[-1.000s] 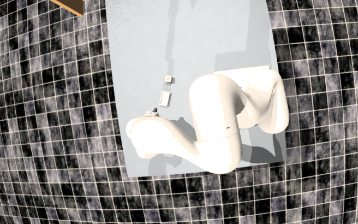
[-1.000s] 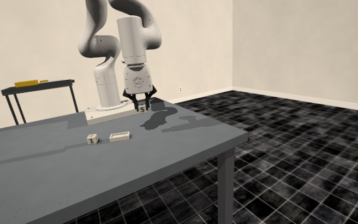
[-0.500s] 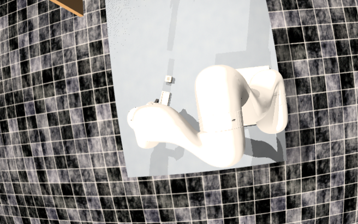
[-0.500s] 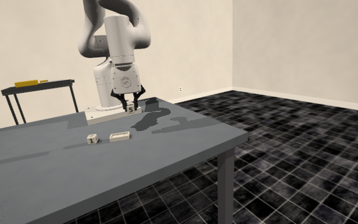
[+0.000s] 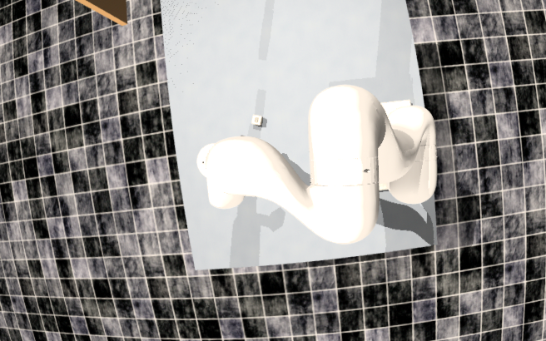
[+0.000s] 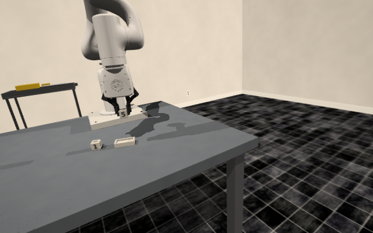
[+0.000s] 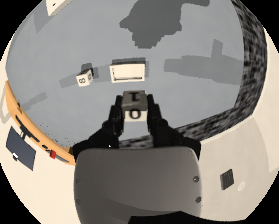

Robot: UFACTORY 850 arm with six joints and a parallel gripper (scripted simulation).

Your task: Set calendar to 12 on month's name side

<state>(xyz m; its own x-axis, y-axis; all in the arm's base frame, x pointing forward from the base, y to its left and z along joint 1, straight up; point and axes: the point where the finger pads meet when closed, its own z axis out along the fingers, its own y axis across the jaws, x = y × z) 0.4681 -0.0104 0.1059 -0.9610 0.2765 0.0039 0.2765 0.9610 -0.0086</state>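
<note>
Right now the calendar tray is 13 cm below my hand, 2 cm to the right of it and 1 cm behind it.
</note>
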